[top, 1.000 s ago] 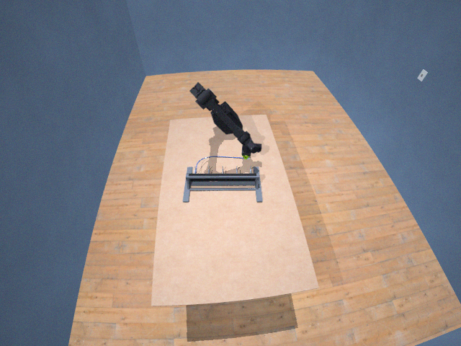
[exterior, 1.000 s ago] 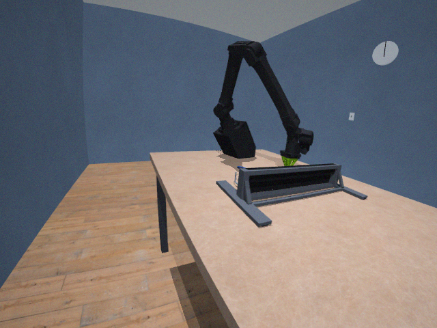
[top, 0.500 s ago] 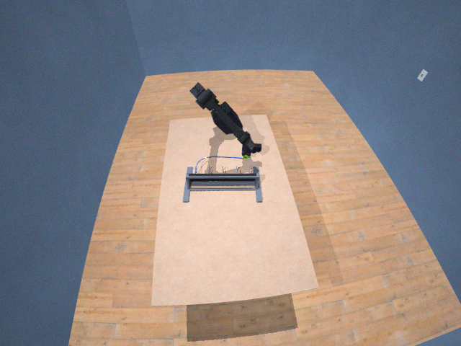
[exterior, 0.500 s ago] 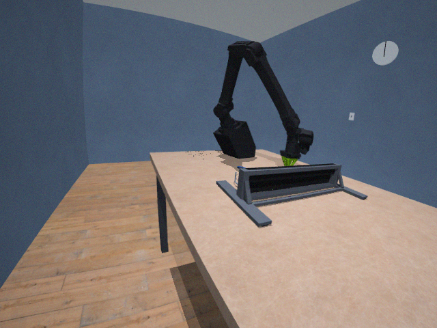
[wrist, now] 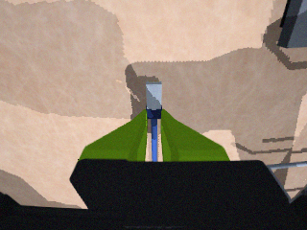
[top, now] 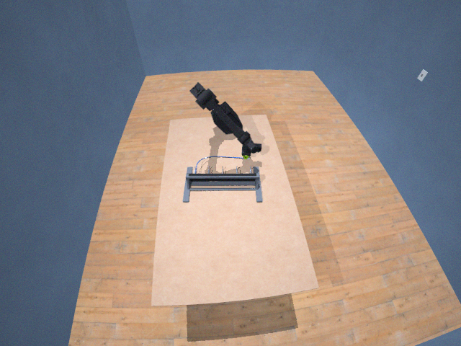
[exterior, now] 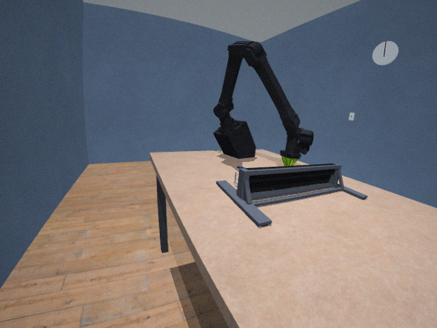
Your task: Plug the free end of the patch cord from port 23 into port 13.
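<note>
The plug lies 20 mm to the left of my hand.
</note>
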